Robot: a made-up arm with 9 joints. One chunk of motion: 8 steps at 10 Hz.
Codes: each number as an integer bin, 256 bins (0 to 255) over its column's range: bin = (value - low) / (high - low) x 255, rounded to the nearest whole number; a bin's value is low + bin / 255 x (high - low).
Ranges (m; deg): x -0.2..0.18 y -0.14..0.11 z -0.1..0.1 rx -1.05..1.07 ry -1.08..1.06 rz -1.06..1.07
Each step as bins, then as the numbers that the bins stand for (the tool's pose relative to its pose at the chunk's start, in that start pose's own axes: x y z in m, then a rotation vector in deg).
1 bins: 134 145 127 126 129 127
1 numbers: -0.0003 0.0022 -0.0004 0.00 0.00 0.00
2 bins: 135 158 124 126 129 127
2 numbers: 0.0012 0.0149 -0.0027 0.00 0.00 0.00
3 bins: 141 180 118 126 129 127
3 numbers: 0.0101 0.0365 -0.0075 0.00 0.00 0.00
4 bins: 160 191 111 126 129 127
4 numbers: 0.0384 0.0473 -0.0129 0.00 0.00 0.00
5 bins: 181 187 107 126 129 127
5 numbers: 0.0697 0.0433 -0.0161 0.00 0.00 0.00
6 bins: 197 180 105 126 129 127
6 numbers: 0.0936 0.0365 -0.0176 0.00 0.00 0.00
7 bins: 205 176 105 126 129 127
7 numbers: 0.1055 0.0325 -0.0176 0.00 0.00 0.00
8 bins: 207 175 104 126 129 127
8 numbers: 0.1085 0.0316 -0.0184 0.00 0.00 0.00
